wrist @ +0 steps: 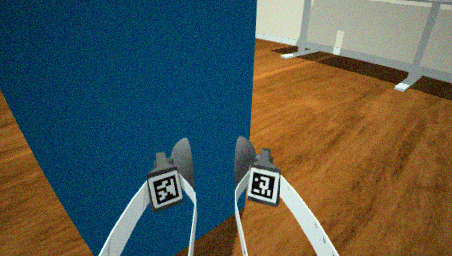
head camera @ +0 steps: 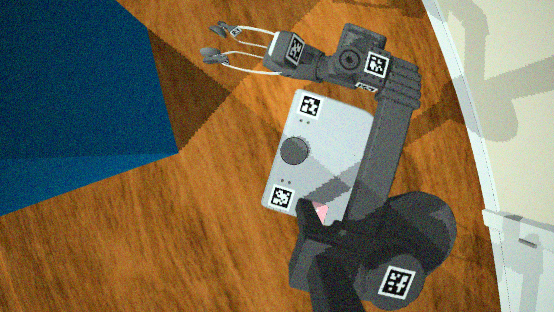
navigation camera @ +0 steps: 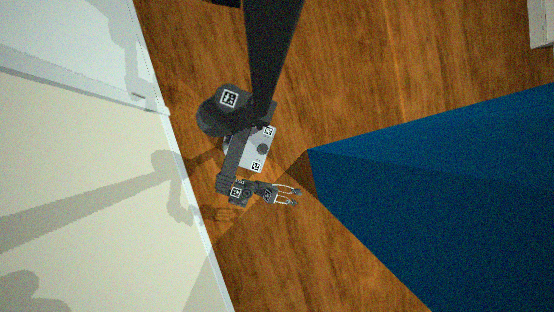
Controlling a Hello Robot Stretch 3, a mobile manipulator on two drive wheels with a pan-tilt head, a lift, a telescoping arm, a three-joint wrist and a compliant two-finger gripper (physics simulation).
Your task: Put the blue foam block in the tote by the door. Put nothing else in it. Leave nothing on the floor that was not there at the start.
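Where they show: gripper, fingertip midpoint: point(head camera: 205, 40) point(navigation camera: 299, 198); robot's base, link origin: point(head camera: 294, 151) point(navigation camera: 261, 147).
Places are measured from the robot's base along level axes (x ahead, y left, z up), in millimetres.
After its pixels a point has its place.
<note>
My gripper point(head camera: 216, 42) @(x 233, y -150, z 532 mm) point(navigation camera: 295, 197) @(x 233, y -150, z 532 mm) point(wrist: 213, 154) @(x 233, y -150, z 532 mm) is open, with nothing between its fingertips. It points at a large, tall blue block-like body point(head camera: 75, 80) @(x 431, y -5, z 624 mm) point(navigation camera: 440, 210) @(x 404, y 34, z 955 mm) point(wrist: 135, 75). In the wrist view this body stands behind the fingers and fills much of the left and middle; in the navigation view the fingertips are close to its near corner. Whether they touch it, I cannot tell. The small blue foam block and the tote do not show in the head, navigation or wrist view.
My base point(head camera: 330, 135) @(x -78, y -70, z 160 mm) point(navigation camera: 250, 155) @(x -61, y -71, z 160 mm) stands between the blue body and a pale wall point(head camera: 525, 125) @(x -570, y -255, z 357 mm) point(navigation camera: 100, 200) @(x -501, y -354, z 651 mm) with a white baseboard. A grey-legged frame point(wrist: 422, 50) stands at the back right in the wrist view. A whitish object point(navigation camera: 541, 25) @(x 2059, y 1987, z 72 mm) is at the navigation view's top right.
</note>
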